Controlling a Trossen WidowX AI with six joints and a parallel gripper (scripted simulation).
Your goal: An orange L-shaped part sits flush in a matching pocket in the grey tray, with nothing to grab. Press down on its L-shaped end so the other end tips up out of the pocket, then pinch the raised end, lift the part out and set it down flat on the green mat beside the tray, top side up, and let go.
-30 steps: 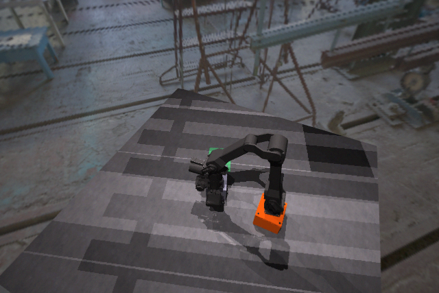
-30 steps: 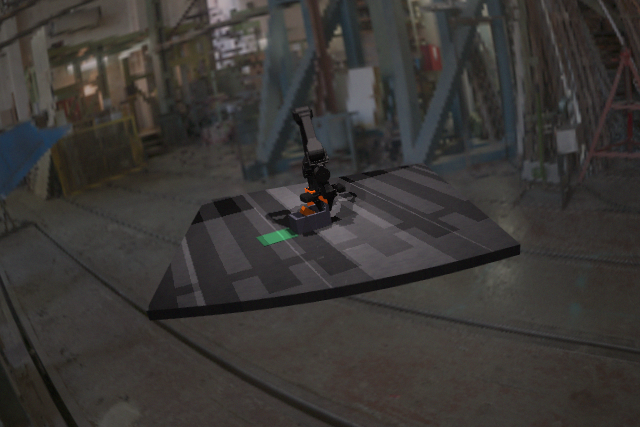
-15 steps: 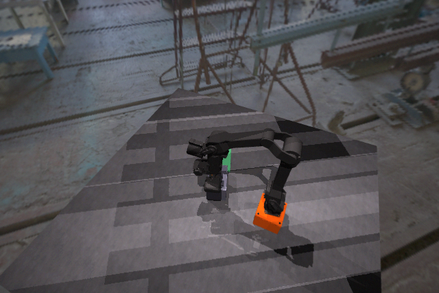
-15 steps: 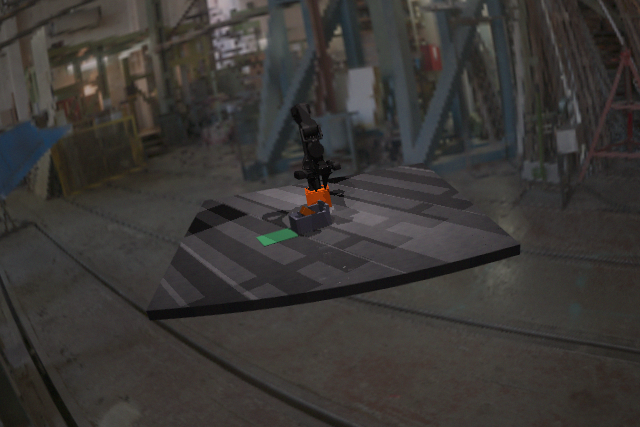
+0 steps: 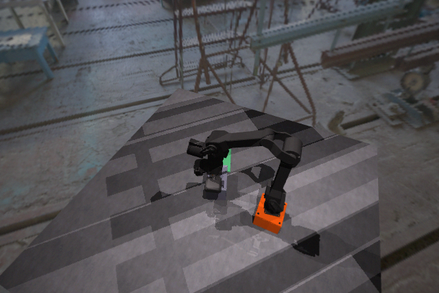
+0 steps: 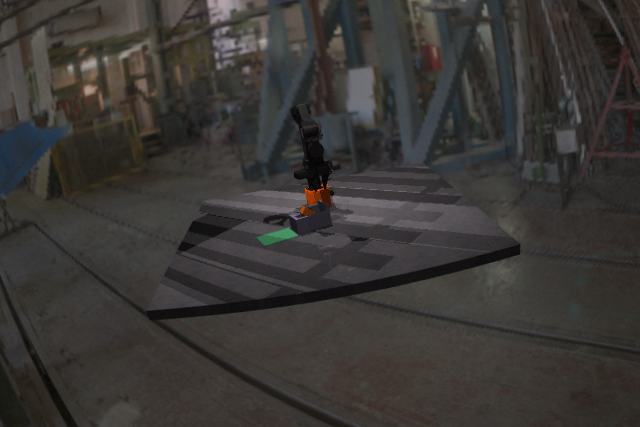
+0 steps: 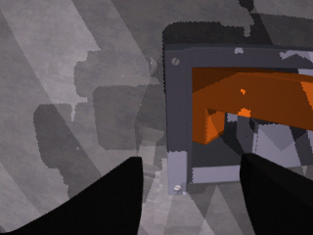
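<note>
Now: the orange L-shaped part 10 cm below my gripper tip and 4 cm to the right of it. From my gripper tip the other things lie so: green mat (22 cm to the right, 16 cm below, 3 cm ahead).
</note>
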